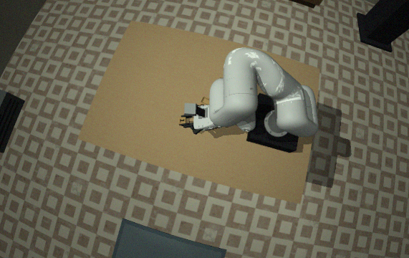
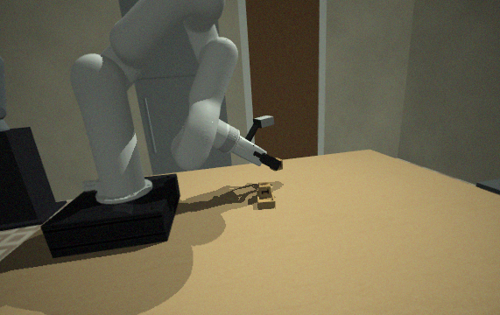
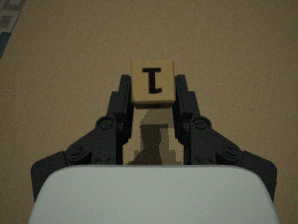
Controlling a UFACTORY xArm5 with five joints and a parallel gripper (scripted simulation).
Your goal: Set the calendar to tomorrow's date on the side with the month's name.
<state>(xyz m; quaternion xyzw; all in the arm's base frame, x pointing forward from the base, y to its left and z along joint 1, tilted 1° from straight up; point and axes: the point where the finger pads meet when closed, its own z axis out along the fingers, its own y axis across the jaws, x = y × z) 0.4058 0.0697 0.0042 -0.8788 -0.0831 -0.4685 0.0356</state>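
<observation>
Right now the wooden calendar tray is 60 mm behind my hand, 110 mm to the right of it and 60 mm below it. The rest, counted from my hand: wooden date cube 20 mm ahead, 10 mm below.
</observation>
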